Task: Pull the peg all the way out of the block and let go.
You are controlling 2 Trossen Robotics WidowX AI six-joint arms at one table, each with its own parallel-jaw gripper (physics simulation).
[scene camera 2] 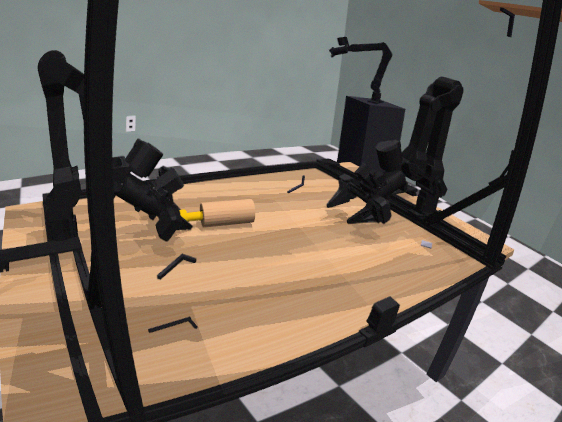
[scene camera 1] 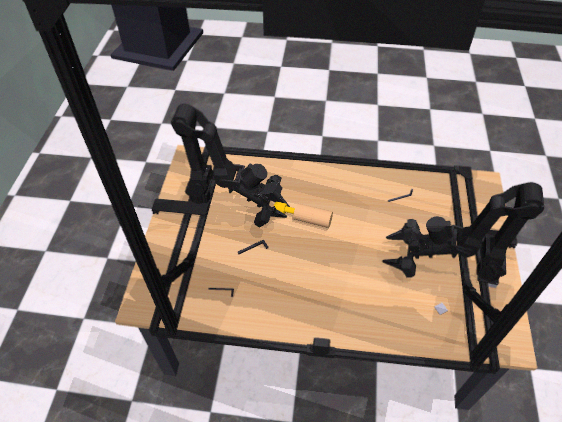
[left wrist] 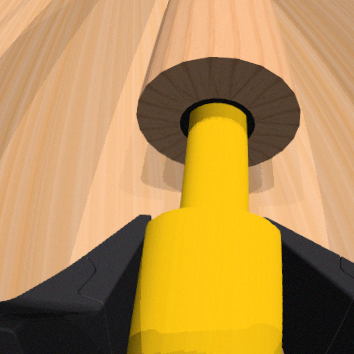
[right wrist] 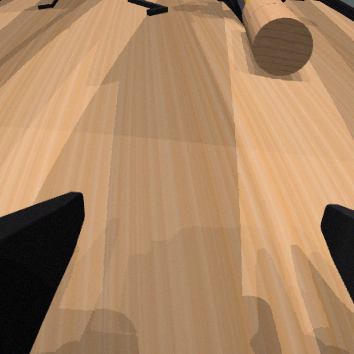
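Note:
The wooden cylindrical block lies on its side at the table's back left in scene camera 1. The yellow peg has a thick handle and a thinner shaft. In the left wrist view the shaft runs into the dark-rimmed hole in the block's near end; its tip is hidden. My left gripper is shut on the thick handle, one finger on each side. My right gripper is open and empty, away from the block.
One black L-shaped key lies in front of the left gripper, a second key nearer the front left, a third key at the back right. A small grey piece lies front right. Black rails edge the table.

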